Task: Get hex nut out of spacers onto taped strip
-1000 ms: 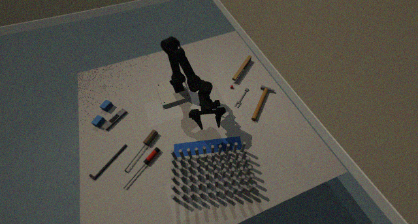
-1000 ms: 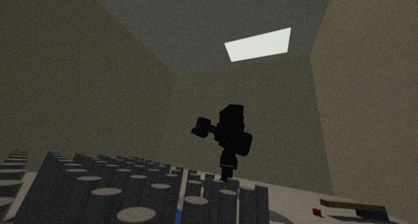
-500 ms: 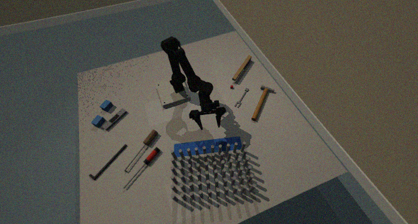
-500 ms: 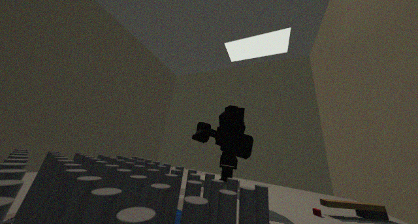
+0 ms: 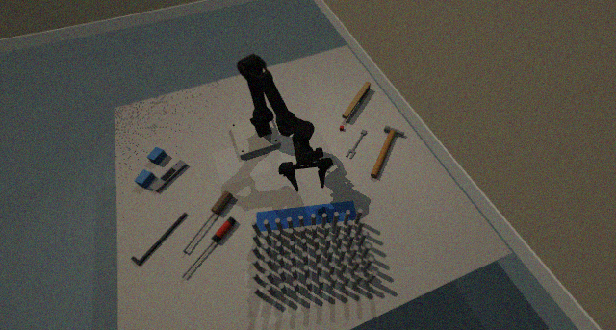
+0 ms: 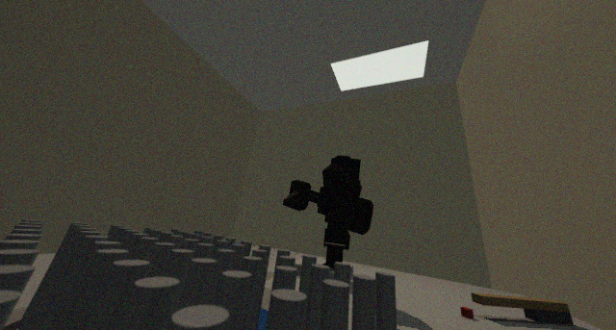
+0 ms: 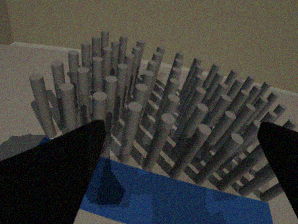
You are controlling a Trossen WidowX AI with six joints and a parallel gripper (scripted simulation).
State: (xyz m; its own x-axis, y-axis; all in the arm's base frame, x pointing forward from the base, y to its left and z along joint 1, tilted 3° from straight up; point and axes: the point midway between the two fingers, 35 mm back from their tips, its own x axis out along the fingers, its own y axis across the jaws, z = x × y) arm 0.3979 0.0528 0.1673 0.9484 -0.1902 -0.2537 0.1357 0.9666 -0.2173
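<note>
The hook tool is 10 cm behind my gripper tip, 40 cm to the right of it and 16 cm below it. From my gripper tip the other things lie so: red cube: 31 cm behind, 29 cm to the left, 16 cm below; then wrench: 21 cm behind, 32 cm to the left, 17 cm below; then blue taped strip: 2 cm ahead, 3 cm to the right, 17 cm below.
</note>
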